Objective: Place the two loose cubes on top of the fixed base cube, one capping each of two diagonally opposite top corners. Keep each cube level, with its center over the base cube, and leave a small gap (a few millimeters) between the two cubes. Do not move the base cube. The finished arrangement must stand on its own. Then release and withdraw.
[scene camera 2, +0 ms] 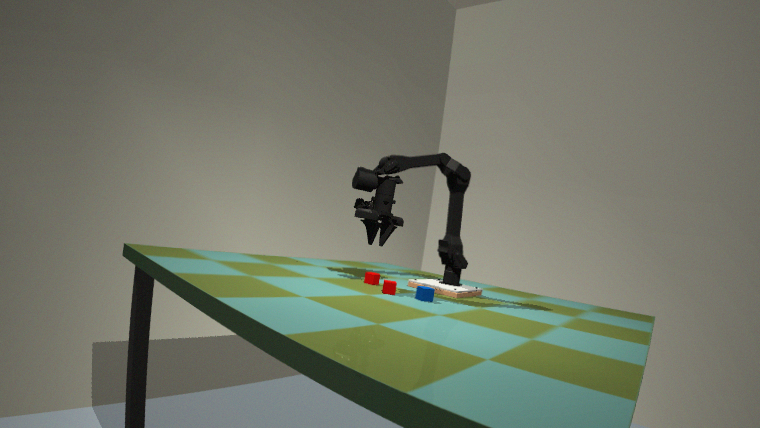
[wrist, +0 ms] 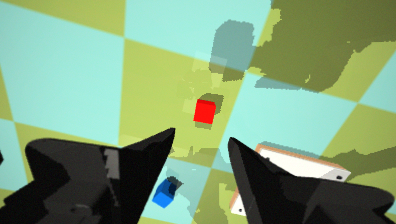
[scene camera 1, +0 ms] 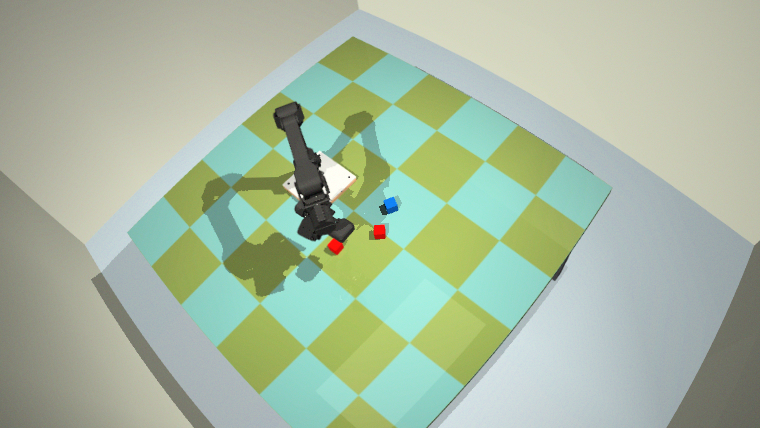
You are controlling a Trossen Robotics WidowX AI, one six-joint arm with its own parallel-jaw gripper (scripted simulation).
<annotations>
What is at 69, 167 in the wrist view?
The gripper.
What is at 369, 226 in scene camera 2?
The gripper.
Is the gripper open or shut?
Open.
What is the gripper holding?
Nothing.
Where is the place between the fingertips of the gripper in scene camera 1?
329, 232
</annotations>
